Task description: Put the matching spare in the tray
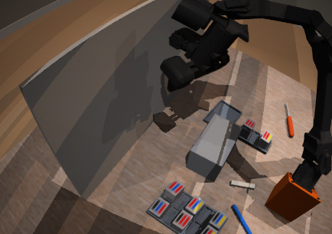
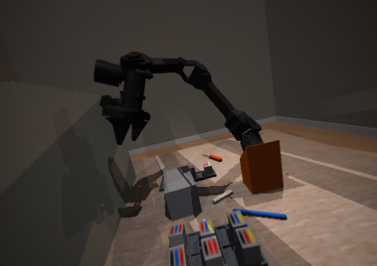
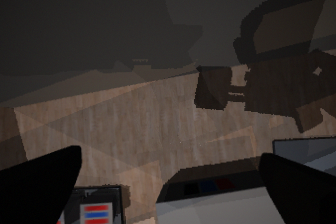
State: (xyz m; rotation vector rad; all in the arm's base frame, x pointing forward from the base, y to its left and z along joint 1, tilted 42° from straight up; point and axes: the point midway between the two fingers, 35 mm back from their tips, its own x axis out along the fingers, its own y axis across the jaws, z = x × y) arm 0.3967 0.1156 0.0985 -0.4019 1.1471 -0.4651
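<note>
The grey spare lies 22 cm below my gripper tip, 21 cm to the left of it and 10 cm behind it. Round my gripper tip: dark tray: 27 cm below, 21 cm to the right, 7 cm behind; then dark rack: 26 cm below, 17 cm to the left, 17 cm behind; then dark panel: 12 cm ahead, 4 cm below, 3 cm to the right.
</note>
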